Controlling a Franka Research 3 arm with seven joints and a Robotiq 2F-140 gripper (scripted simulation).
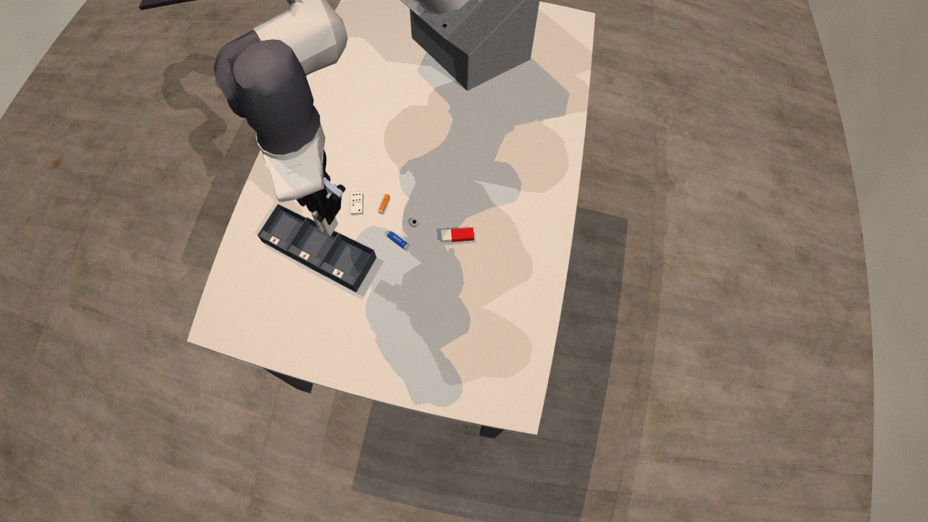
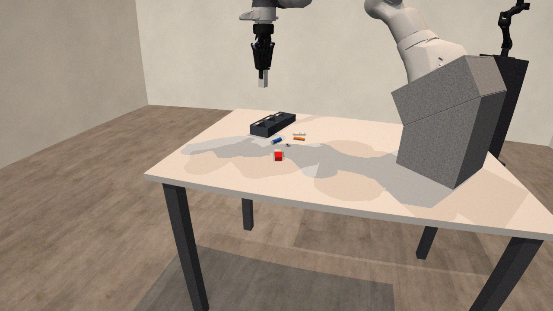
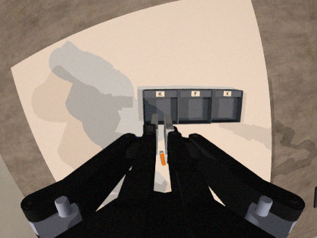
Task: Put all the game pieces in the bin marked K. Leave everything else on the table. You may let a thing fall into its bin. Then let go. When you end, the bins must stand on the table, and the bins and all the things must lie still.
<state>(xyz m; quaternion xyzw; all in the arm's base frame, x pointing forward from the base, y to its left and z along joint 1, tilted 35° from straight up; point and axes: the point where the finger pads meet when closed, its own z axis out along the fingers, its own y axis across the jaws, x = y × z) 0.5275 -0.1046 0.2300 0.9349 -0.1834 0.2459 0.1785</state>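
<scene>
The white domino is 150 mm behind my hand, 10 mm to the left of it and 220 mm below it. Also, from my hand: tray 40 mm behind, 70 mm to the right, 200 mm below; orange battery 140 mm behind, 70 mm to the left, 220 mm below; blue battery 60 mm behind, 100 mm to the left, 210 mm below.
</scene>
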